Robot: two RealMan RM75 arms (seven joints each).
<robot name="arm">
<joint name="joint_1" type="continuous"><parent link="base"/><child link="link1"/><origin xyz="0 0 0.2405"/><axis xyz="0 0 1"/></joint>
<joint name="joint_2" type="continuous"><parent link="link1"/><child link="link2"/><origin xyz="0 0 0"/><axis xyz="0 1 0"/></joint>
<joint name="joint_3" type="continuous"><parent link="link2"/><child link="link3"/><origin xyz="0 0 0.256"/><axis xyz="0 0 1"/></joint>
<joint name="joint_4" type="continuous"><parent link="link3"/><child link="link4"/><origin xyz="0 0 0"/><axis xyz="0 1 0"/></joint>
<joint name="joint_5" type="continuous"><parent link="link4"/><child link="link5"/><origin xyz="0 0 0.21"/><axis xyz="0 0 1"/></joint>
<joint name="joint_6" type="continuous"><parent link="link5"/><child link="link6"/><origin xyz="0 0 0"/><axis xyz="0 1 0"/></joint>
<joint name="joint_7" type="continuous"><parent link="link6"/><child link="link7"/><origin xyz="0 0 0.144"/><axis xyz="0 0 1"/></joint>
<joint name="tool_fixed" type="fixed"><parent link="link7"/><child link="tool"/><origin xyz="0 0 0"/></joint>
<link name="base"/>
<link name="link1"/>
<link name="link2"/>
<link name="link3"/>
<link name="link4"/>
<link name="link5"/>
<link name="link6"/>
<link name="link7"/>
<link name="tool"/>
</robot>
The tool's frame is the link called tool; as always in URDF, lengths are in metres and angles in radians. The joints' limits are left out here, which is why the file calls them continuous.
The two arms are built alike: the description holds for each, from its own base.
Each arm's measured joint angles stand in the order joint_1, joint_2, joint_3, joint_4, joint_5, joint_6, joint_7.
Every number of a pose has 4 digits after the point. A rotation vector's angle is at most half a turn.
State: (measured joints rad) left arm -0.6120 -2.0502 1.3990 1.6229 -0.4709 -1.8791 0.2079; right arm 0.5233 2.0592 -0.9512 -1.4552 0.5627 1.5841 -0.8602
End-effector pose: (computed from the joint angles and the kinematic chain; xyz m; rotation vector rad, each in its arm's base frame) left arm -0.1526 0.3277 0.0418 -2.3632 -1.1979 0.6104; right arm 0.2261 0.3630 0.0959 -2.4096 0.8977 -0.2153
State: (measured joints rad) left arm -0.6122 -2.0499 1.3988 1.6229 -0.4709 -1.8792 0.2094; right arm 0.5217 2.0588 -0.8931 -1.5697 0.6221 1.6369 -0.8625
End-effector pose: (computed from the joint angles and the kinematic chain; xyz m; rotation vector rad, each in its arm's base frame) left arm -0.1526 0.3277 0.0420 -2.3640 -1.1961 0.6109; right arm 0.2062 0.3591 0.1190 -2.3925 0.8271 -0.1145
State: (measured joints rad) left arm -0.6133 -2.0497 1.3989 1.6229 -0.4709 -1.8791 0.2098; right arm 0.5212 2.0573 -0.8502 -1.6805 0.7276 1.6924 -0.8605
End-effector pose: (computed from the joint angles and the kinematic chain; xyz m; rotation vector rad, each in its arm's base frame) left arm -0.1522 0.3279 0.0420 -2.3647 -1.1940 0.6107; right arm 0.1796 0.3514 0.1364 -2.4113 0.7276 0.0106
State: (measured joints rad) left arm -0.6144 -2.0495 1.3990 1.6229 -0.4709 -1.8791 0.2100; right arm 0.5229 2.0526 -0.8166 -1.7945 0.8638 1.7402 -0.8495
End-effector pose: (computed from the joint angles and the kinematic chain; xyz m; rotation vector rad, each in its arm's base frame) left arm -0.1519 0.3281 0.0420 -2.3652 -1.1923 0.6106; right arm 0.1475 0.3399 0.1519 -2.4410 0.5904 0.1475
